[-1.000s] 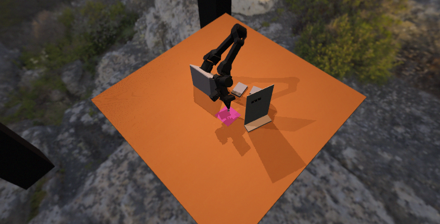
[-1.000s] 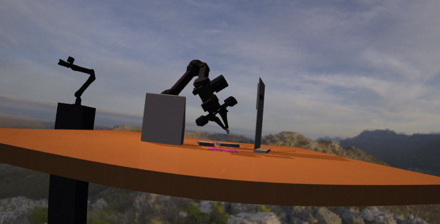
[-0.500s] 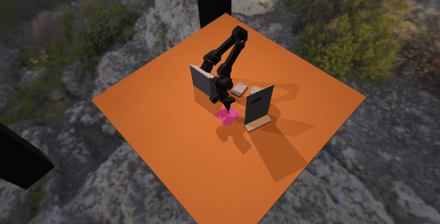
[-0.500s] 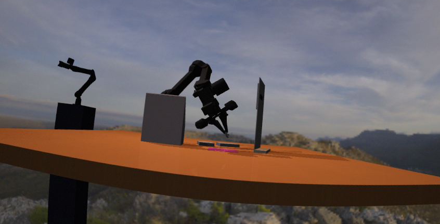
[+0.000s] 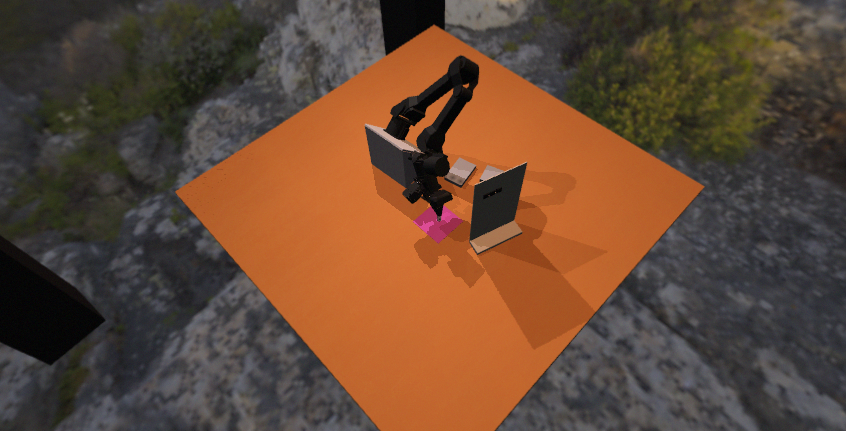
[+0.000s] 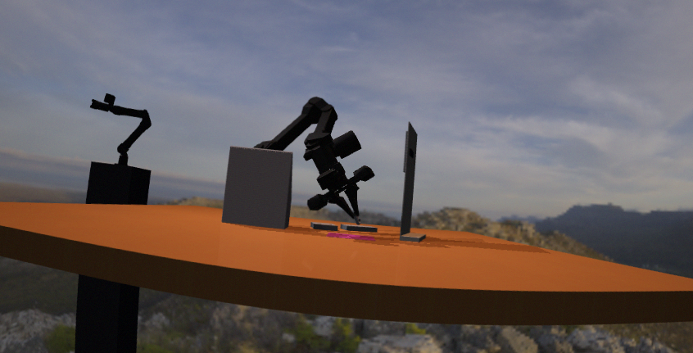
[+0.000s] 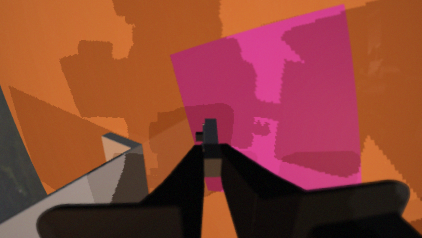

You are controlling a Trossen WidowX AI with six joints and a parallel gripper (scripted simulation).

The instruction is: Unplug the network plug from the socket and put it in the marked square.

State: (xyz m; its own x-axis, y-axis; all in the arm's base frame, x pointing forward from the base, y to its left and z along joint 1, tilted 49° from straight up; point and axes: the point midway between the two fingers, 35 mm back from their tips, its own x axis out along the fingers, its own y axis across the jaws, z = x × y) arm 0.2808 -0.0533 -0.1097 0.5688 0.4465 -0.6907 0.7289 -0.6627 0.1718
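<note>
My gripper tip is 10 mm past the magenta marked square and 50 mm above it. Also, from my gripper tip: grey network plug right at my gripper tip; then pale socket panel 160 mm ahead, 70 mm to the left, 90 mm above.
</note>
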